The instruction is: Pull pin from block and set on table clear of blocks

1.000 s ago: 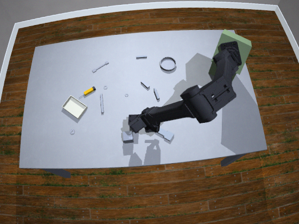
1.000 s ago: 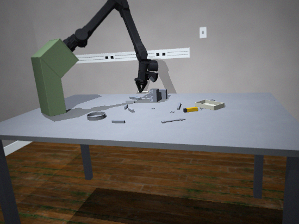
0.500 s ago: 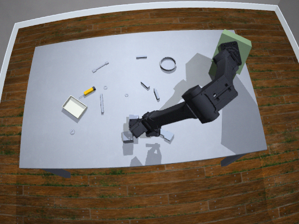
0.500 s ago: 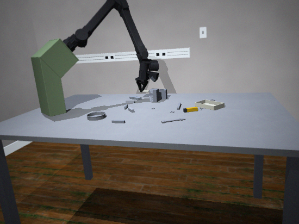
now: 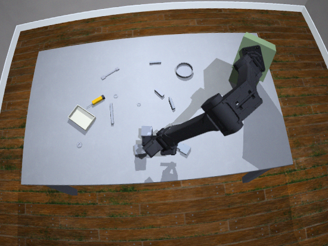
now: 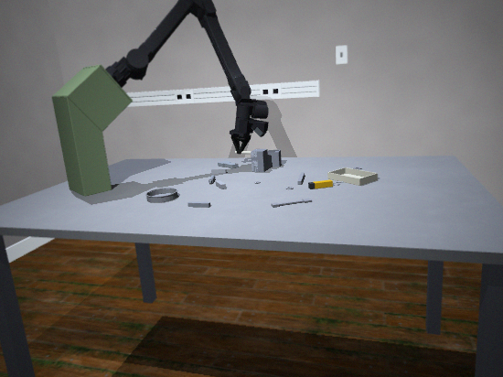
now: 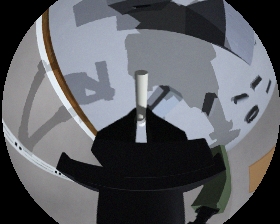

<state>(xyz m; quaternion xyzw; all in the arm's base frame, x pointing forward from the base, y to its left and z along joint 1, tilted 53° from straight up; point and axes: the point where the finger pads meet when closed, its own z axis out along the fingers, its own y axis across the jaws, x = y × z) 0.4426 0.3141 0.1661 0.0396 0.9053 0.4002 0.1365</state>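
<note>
Right now my hand is 120 mm short of the grey block, 80 mm to the left of it and 10 mm above it. Also, from my hand: pale pin (20 mm ahead); then long bar (330 mm ahead, 190 mm to the right, 50 mm below); then metal ring (40 mm behind, 480 mm to the right, 50 mm below).
</note>
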